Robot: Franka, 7 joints.
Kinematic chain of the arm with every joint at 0, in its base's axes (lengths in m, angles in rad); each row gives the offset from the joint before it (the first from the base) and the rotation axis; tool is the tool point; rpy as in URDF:
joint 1: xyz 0 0 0.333 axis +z
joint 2: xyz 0 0 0 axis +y
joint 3: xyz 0 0 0.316 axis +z
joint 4: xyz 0.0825 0 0 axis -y
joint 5: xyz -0.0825 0 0.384 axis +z
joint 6: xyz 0 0 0 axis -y
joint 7: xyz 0.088 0 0 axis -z
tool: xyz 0 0 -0.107 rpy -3.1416 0 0
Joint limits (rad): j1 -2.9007..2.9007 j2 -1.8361..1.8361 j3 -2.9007..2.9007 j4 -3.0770..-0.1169 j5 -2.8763..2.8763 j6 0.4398..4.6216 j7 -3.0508..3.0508
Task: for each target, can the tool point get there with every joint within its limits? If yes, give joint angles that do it. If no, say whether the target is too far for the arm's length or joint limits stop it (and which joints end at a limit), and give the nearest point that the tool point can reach.
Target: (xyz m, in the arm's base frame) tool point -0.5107 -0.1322 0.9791
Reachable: yes | joints -2.2736 0.8362 -2.2849 -0.8479 2.4375 1.7904 -1.0211
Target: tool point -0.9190 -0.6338 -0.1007
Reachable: no: too far | nearest point -0.6583 -0.4540 0.0223 | short by 0.340 m
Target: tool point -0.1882 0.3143 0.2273
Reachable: yes | joints -1.8420 -0.4619 -1.9998 -2.5933 1.6090 3.9334 2.4334
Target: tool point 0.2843 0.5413 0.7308
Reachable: yes | joints -0.3291 0.2543 1.5783 -1.6491 -0.0876 2.8293 1.3270
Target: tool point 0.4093 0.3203 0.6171
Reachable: yes | joints -0.2995 -0.0587 1.1022 -1.6633 2.3856 3.5903 -0.2603
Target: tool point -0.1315 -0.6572 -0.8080
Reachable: no: too far | nearest point -0.0939 -0.4694 -0.3235 | short by 0.521 m
